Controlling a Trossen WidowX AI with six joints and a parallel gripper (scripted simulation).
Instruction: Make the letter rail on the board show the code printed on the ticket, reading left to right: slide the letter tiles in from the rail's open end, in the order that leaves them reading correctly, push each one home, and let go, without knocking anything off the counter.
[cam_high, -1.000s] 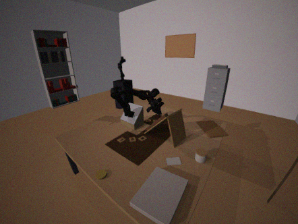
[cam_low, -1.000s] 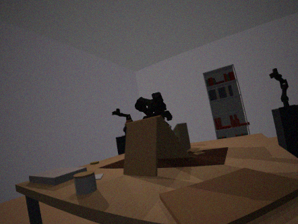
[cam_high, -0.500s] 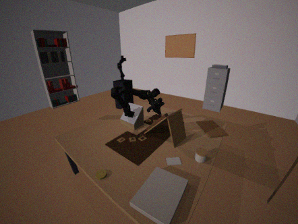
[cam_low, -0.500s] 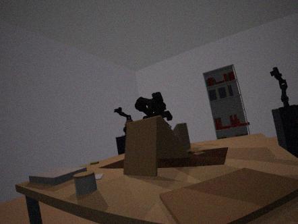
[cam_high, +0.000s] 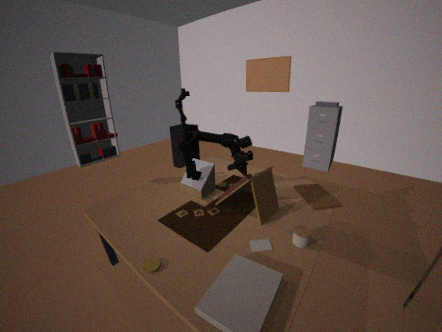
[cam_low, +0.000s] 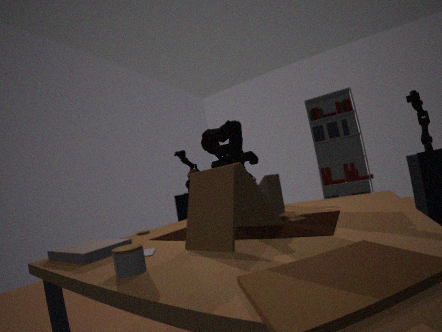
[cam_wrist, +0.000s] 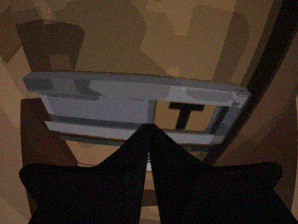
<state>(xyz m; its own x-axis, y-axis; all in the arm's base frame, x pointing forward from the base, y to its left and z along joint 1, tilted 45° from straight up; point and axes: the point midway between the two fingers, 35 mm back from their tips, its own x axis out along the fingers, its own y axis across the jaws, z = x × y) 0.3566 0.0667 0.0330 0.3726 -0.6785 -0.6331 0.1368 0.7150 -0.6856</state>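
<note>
Right now the tile marked t is 3 cm to the right of my gripper tip, 3 cm below it and 1 cm ahead of it. The rest, counted from my gripper tip: tile marked e: 20 cm below, 19 cm behind, 18 cm to the left; dark mat: 20 cm below, 16 cm behind, 4 cm to the right; white ticket: 10 cm below, 5 cm behind, 1 cm to the left.
</note>
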